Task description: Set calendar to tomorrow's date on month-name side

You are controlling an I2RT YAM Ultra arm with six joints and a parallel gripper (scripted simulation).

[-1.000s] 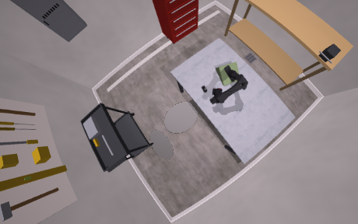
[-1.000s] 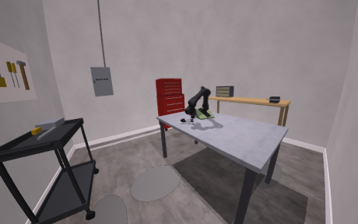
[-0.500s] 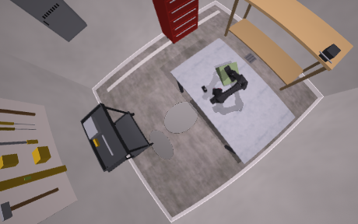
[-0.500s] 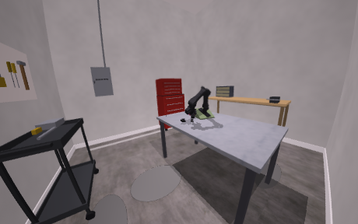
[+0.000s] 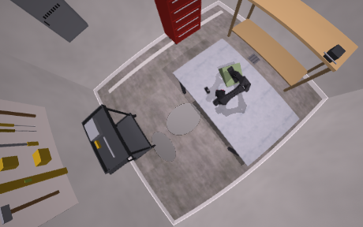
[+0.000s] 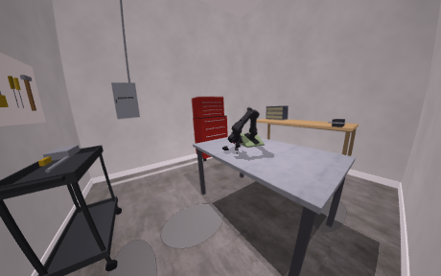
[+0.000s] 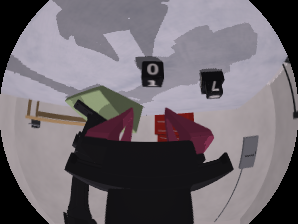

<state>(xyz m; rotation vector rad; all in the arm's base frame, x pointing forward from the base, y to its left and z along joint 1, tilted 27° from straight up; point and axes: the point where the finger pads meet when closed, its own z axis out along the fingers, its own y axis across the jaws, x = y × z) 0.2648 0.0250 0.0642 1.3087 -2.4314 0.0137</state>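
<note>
Now: the black calendar cube 10 mm to the right of my hand and 60 mm below it.
</note>
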